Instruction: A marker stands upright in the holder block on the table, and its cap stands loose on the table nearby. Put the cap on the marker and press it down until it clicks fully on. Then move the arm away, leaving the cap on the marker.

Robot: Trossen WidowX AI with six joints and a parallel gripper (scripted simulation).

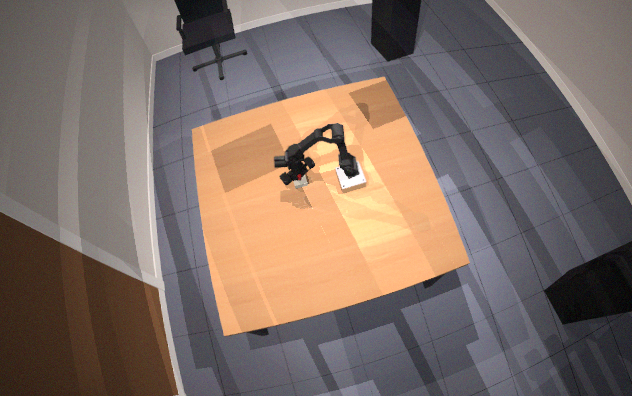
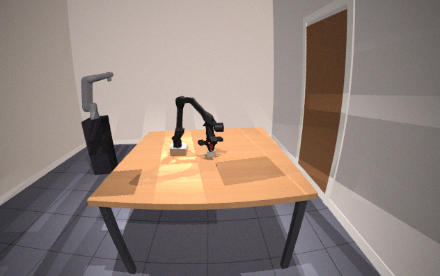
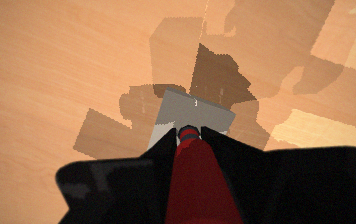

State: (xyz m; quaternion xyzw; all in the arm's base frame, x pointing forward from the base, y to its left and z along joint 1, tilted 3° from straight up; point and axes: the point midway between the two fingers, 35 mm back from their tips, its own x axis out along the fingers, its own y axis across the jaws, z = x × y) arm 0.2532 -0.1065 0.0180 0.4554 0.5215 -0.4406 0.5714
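Right now the red cap is 5 cm above my gripper tip. Round my gripper tip: holder block 2 cm below.
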